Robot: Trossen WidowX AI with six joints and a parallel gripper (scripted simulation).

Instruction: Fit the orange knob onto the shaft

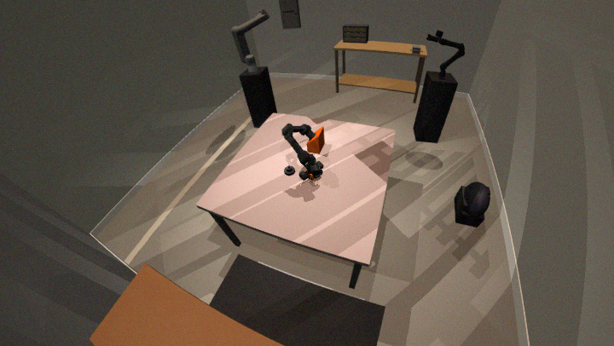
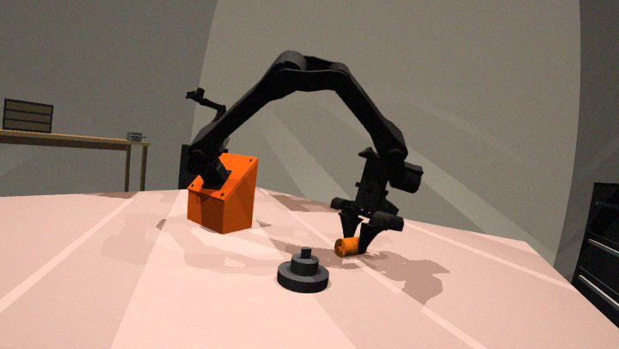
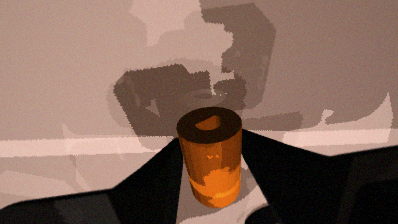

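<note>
My gripper tip is now 1 cm to the left of the orange knob, 1 cm below it and 1 cm past it. Also, from my gripper tip: dark round pedestal 18 cm to the right, 4 cm behind, 2 cm above.
</note>
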